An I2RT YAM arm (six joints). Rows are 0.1 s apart.
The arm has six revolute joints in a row. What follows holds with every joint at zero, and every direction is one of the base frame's.
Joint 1 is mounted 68 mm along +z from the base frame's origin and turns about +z.
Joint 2 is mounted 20 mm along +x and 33.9 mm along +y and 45.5 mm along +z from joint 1 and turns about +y.
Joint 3 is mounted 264 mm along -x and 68.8 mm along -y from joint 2 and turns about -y.
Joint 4 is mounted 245 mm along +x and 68.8 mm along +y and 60 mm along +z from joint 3 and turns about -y.
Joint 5 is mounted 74 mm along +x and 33.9 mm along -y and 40.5 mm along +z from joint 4 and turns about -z.
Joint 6 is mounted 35.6 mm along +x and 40.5 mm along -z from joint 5 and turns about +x.
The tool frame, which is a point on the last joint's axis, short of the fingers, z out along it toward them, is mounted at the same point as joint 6; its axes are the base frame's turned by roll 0, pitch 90 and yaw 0 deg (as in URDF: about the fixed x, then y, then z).
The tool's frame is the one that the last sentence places.
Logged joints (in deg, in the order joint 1, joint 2, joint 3, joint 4, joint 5, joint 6), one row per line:
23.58 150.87 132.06 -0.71 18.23 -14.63
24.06 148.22 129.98 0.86 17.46 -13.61
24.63 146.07 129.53 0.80 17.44 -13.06
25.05 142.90 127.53 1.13 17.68 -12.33
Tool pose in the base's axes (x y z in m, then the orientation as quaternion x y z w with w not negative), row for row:
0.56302 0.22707 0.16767 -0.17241 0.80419 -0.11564 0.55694
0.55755 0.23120 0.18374 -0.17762 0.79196 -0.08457 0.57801
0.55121 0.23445 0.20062 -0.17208 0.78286 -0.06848 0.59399
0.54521 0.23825 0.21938 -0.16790 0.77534 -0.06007 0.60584
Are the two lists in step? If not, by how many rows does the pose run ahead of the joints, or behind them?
The pose runs 1 row behind the joints: the pose in row i belongs to the joints in row i - 1.
